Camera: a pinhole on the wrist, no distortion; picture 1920 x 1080 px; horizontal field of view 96.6 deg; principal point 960.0 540.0 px. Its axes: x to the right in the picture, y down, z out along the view. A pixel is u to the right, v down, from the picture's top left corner.
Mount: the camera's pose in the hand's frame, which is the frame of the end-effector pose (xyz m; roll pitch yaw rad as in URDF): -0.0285 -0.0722 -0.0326 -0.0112 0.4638 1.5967
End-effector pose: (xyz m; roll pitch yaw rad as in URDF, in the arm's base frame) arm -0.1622 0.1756 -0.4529 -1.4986 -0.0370 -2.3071
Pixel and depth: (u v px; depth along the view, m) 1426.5 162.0 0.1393
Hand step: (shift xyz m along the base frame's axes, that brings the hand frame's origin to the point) 0.0263 -0.0645 -0.0544
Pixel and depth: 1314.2 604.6 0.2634
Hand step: 0.1563 -0.0715 -0.1330
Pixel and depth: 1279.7 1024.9 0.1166
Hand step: 0.1046 0.0371 -0.0167
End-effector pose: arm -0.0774 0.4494 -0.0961 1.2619 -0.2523 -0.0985
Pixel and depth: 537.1 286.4 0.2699
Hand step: 0.0152 -0.2802 0.0282
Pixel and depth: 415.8 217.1 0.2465
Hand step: 0.0370 -0.2819 0.0001
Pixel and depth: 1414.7 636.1 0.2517
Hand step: -0.1185 -0.0664 0.1693
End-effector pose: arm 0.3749 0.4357 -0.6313 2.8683 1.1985 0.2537
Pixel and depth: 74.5 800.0 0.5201
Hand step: -0.7614 -0.0604 -0.0942
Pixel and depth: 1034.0 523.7 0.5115
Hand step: -0.2402 -0.3705 -0.0934
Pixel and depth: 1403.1 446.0 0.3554
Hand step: -0.0409 -0.3184 -0.0447
